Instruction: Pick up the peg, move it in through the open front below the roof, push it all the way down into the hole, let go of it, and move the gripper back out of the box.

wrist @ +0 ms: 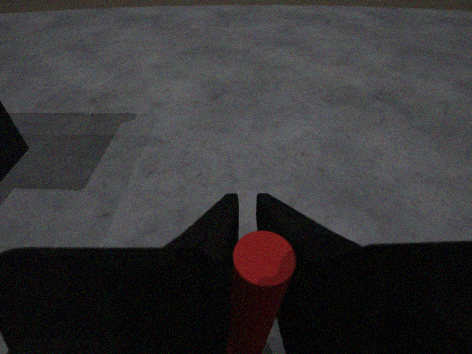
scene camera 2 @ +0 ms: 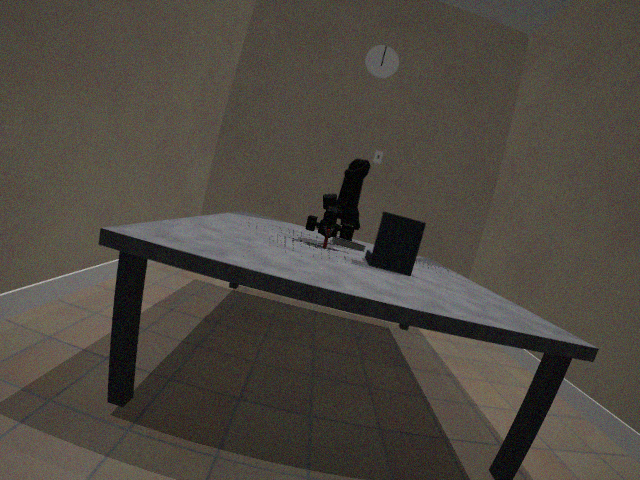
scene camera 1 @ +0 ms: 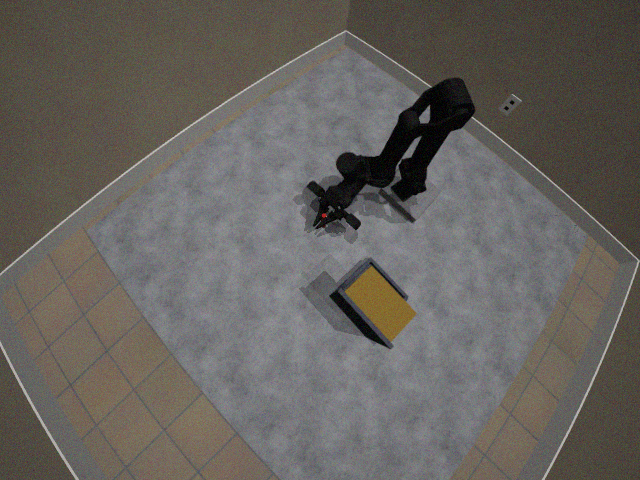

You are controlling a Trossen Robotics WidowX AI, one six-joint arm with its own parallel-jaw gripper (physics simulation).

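Places are measured from the arm's base along level axes (x ahead, y left, z up), in millimetres.
Pixels of known places: gripper, fingertip midpoint: [wrist: 246, 204] [scene camera 2: 327, 236] [scene camera 1: 314, 227]; arm's base at its link origin: [scene camera 1: 403, 190].
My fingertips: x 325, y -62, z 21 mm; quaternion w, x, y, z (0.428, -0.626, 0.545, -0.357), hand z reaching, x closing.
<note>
For each thing: its middle in the pictures, then the offset to it from my fingertips. "*": a spot on its surface instead. Level surfaces: height alone.
- red peg at the middle of its body: [wrist: 250, 320] [scene camera 1: 323, 220] [scene camera 2: 326, 238] 13 mm down, 38 mm back, 5 mm right
- box at a spot on its surface: [scene camera 2: 398, 243] * 51 mm up, 75 mm ahead, 263 mm left
- table at its surface level: 54 mm down
- dark corner at a spot on its surface: [wrist: 10, 145] * 40 mm down, 68 mm ahead, 180 mm left
The red peg [scene camera 1: 324, 215] [scene camera 2: 325, 241] [wrist: 264, 260] stands about upright between the fingers, its lower end at or close to the table top. My gripper [scene camera 1: 319, 225] [wrist: 246, 204] is shut on the peg, with a narrow gap between the fingertips and the peg's round top showing nearer the wrist camera. The box has a yellow roof [scene camera 1: 379, 303] and dark grey walls. In scene camera 2 the box [scene camera 2: 398, 243] shows a dark side, to the right of the gripper and apart from it. The hole under the roof is hidden.
The arm's base stands on the table [scene camera 1: 248, 206] [scene camera 2: 206, 240] behind the gripper, beside a flat dark bar [scene camera 1: 397, 205]. In the wrist view a dark corner [wrist: 10, 145], seemingly of the box, shows at the left edge beside a shadow.
</note>
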